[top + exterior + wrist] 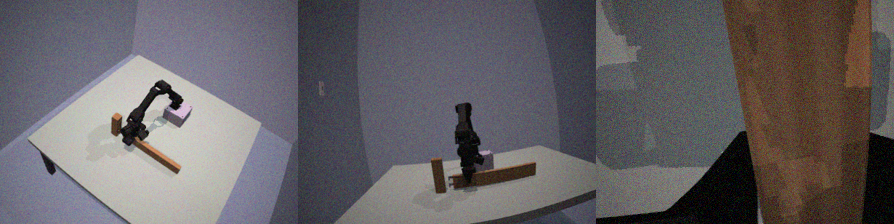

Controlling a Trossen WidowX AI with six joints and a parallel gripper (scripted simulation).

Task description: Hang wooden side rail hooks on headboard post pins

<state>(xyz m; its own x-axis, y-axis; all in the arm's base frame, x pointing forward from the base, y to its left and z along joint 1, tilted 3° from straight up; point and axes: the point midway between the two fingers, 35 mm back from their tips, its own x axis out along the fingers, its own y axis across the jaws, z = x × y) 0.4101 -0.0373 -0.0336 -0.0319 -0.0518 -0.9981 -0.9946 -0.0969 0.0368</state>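
The headboard post is 140 mm to the right of my gripper tip, 60 mm above it and 20 mm ahead of it.
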